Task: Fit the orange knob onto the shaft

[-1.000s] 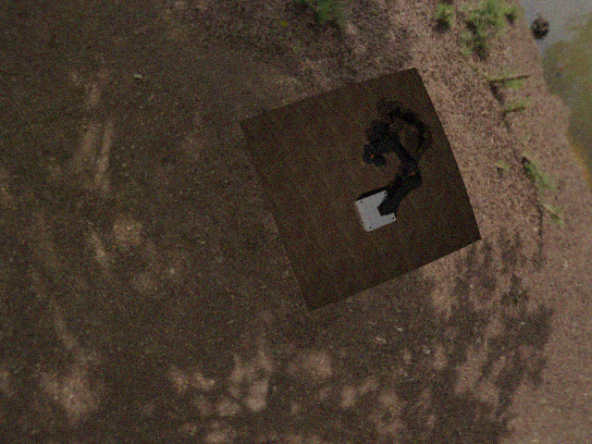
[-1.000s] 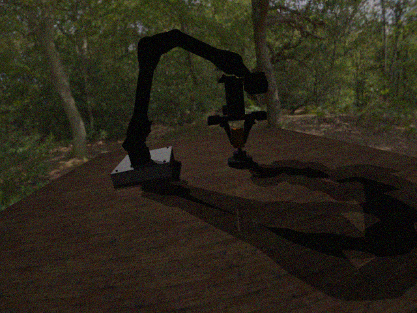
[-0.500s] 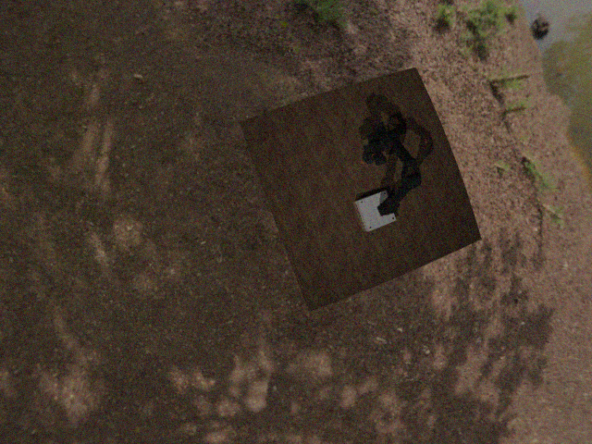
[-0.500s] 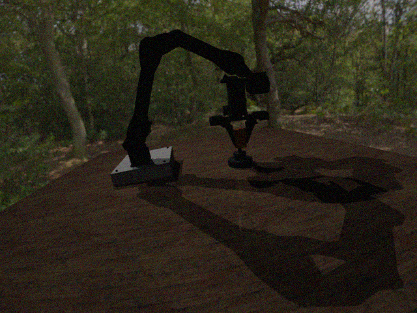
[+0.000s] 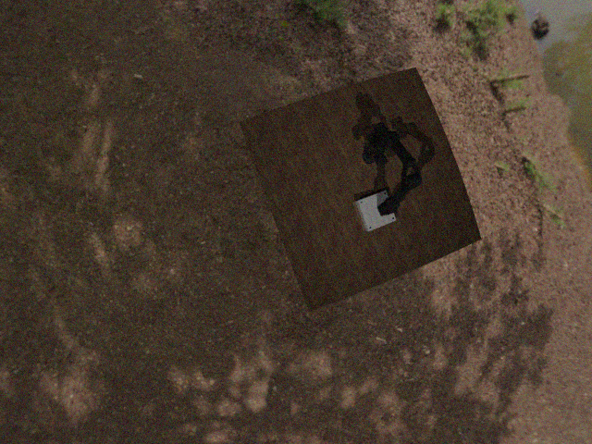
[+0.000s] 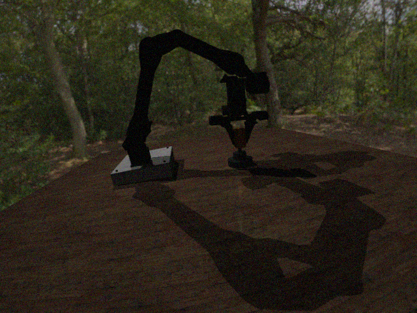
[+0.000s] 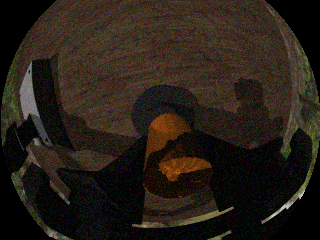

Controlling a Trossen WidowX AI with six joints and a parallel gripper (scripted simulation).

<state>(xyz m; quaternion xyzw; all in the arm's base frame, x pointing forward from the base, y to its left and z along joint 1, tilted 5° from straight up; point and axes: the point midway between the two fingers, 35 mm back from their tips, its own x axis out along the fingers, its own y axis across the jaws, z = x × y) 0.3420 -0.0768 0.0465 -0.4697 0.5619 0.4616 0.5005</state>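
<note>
The dark round pedestal is 40 mm below my gripper tip. The rest, counted from my gripper tip: orange knob 20 mm above.
</note>
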